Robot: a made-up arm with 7 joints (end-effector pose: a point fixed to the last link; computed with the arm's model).
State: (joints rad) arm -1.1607 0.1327 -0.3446 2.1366 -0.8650 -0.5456 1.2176
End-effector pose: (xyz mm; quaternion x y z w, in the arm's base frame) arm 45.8 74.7 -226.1 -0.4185 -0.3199 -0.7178 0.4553
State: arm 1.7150 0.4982 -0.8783 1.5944 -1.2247 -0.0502 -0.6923
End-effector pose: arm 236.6 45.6 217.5 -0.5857 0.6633 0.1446 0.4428
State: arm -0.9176 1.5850 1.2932 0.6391 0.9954 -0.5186 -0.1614
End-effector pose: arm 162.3 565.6 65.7 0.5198 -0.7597 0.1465 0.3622
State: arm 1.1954 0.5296 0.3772 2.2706 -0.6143 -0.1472 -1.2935
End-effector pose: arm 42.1 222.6 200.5 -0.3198 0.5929 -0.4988 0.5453
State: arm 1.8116 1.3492 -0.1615 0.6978 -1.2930 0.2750 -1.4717
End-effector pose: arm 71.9 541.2 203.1 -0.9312 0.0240 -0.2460 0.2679
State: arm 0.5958 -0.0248 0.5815 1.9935 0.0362 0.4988 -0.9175
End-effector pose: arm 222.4 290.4 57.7 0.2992 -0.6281 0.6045 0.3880
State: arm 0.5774 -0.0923 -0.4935 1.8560 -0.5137 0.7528 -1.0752
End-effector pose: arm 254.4 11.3 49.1 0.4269 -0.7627 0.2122 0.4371
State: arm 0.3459 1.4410 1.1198 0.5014 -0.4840 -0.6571 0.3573
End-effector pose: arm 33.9 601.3 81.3 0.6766 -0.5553 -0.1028 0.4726
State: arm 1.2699 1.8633 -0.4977 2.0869 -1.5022 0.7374 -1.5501
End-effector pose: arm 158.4 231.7 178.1 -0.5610 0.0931 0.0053 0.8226
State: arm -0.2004 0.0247 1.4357 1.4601 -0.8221 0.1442 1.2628
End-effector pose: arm -5.4 435.1 -217.7 0.0606 -0.2523 0.0685 0.9633
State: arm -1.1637 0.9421 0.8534 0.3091 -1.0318 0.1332 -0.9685
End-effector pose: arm -177.9 560.8 -138.5 0.6932 0.2335 -0.5508 0.4020
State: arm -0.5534 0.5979 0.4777 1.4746 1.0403 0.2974 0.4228
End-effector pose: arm 157.6 379.7 -222.5 -0.1576 -0.5163 0.1927 0.8194
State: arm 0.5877 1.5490 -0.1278 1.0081 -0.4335 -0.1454 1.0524
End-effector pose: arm 219.4 490.8 100.4 0.4100 -0.1310 -0.4858 0.7608
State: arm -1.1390 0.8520 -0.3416 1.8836 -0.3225 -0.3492 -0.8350
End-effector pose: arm -16.7 167.6 -288.0 0.1281 -0.5881 -0.3137 0.7344
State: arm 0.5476 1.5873 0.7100 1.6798 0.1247 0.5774 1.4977
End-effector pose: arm 85.6 306.0 270.8 0.2932 -0.5336 -0.4374 0.6618
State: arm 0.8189 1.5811 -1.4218 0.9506 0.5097 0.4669 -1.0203
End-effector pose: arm 187.7 507.4 -128.5 0.8590 -0.1362 -0.1382 0.4738
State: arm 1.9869 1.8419 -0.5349 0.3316 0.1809 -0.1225 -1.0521
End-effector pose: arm -102.9 604.4 41.5 -0.7154 0.2281 -0.6604 0.0089
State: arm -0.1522 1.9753 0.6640 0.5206 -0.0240 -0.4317 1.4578
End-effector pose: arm 148.1 516.9 232.0 0.3242 -0.1527 -0.4950 0.7915
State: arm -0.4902 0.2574 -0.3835 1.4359 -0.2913 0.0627 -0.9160
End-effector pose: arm 113.7 106.3 -341.2 0.3668 -0.5103 -0.1242 0.7679
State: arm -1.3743 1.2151 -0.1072 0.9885 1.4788 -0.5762 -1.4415
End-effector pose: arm -95.5 465.7 -259.5 0.8226 -0.1517 0.2103 0.5060
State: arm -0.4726 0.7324 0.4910 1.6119 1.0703 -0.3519 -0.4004
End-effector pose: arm 203.2 368.7 -152.3 0.1825 -0.7316 0.3490 0.5564
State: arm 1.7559 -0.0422 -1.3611 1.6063 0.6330 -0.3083 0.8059
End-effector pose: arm 154.3 -134.9 89.0 0.2751 0.4583 0.8348 0.1318
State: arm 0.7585 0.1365 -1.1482 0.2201 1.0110 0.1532 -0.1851
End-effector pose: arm 342.1 157.5 -324.0 0.0920 -0.3474 -0.0451 0.9321
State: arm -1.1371 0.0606 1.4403 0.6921 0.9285 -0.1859 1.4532
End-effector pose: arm -350.4 354.1 -188.2 0.1367 -0.5271 0.3612 0.7570
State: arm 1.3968 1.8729 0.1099 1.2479 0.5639 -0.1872 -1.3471
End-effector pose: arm -63.5 408.6 283.0 -0.4793 0.5778 -0.5380 0.3833
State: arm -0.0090 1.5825 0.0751 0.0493 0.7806 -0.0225 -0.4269
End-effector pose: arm 14.0 623.6 6.5 0.7668 -0.2523 0.3258 0.4921
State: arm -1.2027 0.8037 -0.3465 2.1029 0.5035 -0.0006 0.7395
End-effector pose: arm -2.7 125.4 -247.8 -0.5781 -0.2038 -0.2383 0.7532
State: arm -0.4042 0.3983 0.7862 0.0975 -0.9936 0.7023 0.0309
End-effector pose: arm -150.4 351.4 -401.3 0.2342 0.5006 -0.0638 0.8309
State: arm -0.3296 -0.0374 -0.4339 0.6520 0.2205 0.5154 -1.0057
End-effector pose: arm 14.3 62.1 -441.1 0.3760 0.0428 -0.1445 0.9143
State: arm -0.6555 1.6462 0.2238 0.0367 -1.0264 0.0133 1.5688
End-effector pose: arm 31.2 622.3 23.9 0.0481 0.6657 -0.0105 0.7446
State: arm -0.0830 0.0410 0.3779 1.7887 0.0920 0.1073 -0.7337
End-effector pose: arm 246.5 257.5 -145.2 0.3568 -0.6190 0.3786 0.5885
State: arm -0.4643 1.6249 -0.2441 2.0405 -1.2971 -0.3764 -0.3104
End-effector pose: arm 193.8 214.7 -161.7 -0.1882 0.3879 0.8994 0.0720
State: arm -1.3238 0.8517 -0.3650 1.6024 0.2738 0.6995 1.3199
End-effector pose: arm -124.7 219.5 -304.9 -0.5659 0.4282 -0.0736 0.7007
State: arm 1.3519 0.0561 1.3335 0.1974 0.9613 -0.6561 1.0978
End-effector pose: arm 456.5 230.3 -88.1 0.2997 0.7985 -0.5199 0.0473
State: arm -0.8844 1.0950 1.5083 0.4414 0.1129 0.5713 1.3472
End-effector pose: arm -70.2 602.6 -67.3 -0.0196 -0.3104 0.3111 0.8980
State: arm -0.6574 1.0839 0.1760 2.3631 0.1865 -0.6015 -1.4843
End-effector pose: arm 177.8 155.6 -91.0 0.1640 -0.9070 0.2221 0.3181
